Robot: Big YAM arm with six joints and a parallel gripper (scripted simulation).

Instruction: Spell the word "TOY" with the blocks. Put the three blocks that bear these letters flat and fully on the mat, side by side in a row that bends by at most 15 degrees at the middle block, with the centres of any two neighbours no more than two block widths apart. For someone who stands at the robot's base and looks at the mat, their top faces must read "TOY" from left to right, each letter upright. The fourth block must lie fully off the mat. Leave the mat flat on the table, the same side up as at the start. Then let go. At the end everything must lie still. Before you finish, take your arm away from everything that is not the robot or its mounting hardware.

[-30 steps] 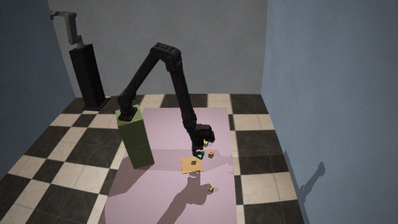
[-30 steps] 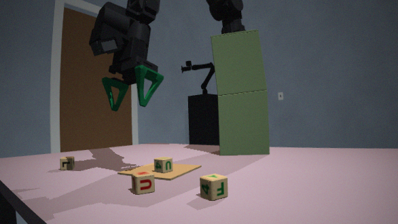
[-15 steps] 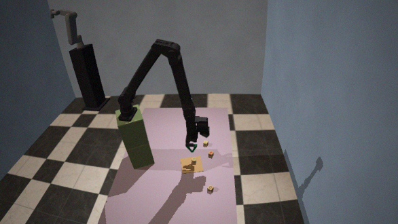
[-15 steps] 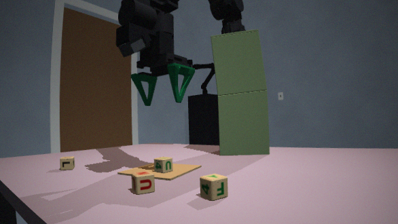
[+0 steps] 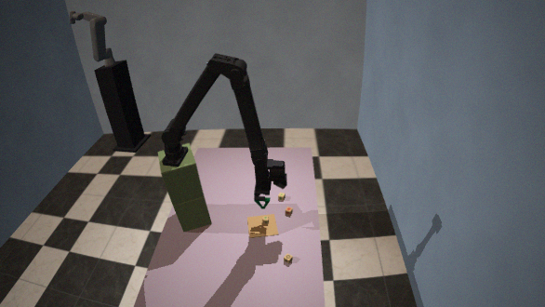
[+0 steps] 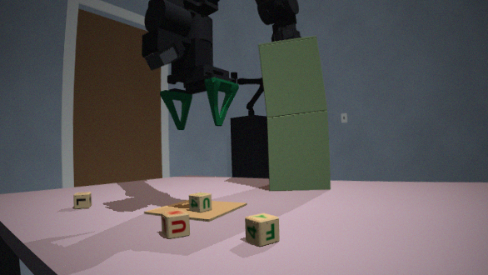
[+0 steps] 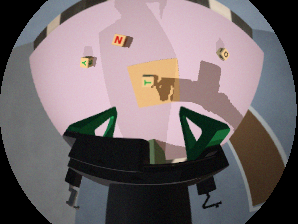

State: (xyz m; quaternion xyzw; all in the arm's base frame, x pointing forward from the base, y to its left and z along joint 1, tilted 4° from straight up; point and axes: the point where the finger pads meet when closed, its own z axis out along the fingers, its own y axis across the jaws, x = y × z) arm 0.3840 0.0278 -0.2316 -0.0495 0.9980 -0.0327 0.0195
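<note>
Now: hand 16 cm above the tan mat, 3 cm to the left of it and 1 cm past it. Round my hand: letter block 19 cm to the left, 15 cm below, 6 cm ahead; black-lettered block 22 cm to the right, 15 cm below, 14 cm ahead.
</note>
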